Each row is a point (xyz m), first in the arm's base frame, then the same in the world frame.
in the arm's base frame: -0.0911 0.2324 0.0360
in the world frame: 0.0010 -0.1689 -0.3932
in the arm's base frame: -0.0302 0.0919 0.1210
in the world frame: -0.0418 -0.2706 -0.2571
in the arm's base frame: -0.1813 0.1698 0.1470
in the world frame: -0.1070 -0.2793 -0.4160
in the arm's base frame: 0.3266 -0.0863 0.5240
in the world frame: -0.3372 -0.2966 0.2261
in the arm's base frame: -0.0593 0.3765 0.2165
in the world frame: -0.1987 -0.0486 -0.3878
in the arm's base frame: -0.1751 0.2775 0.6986
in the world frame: -0.6610 -0.2443 -0.3279
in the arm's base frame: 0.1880 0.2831 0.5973
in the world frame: -0.5077 -0.0518 -0.0423
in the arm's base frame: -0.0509 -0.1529 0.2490
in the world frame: -0.1168 -0.5071 -0.1340
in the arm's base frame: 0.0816 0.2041 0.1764
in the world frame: -0.1015 -0.1251 -0.1984
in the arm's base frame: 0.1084 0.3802 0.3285
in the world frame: -0.2813 0.0236 -0.2186
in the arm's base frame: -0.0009 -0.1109 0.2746
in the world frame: -0.1425 -0.4493 -0.1038
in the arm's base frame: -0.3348 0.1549 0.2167
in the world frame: -0.1951 -0.3745 -0.5247
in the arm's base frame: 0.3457 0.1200 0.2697
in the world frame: -0.1325 -0.0802 0.0889
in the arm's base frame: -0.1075 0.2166 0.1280
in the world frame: -0.0870 -0.2008 -0.3782
